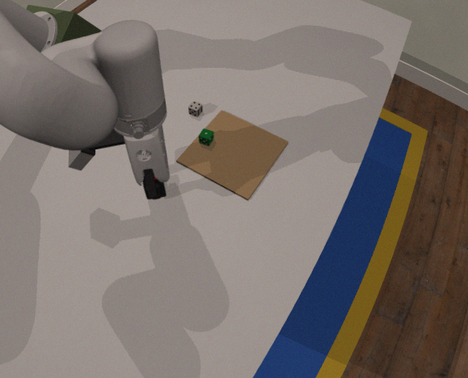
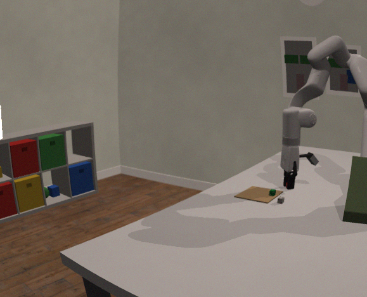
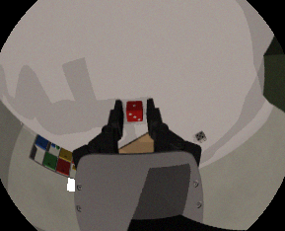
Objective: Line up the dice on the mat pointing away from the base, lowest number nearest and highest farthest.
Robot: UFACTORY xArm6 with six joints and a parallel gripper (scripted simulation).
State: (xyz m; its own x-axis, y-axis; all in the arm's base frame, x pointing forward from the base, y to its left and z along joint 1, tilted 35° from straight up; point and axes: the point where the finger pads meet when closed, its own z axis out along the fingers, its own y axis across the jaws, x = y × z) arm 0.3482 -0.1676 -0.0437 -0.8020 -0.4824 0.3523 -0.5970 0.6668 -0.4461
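The red die lies 10 mm below my hand. Also, from my hand: tan mat 120 mm to the left, 90 mm ahead, 20 mm below; then green die 120 mm to the left, 30 mm ahead, 10 mm below; then white die 170 mm to the left, 20 mm behind, 10 mm below.
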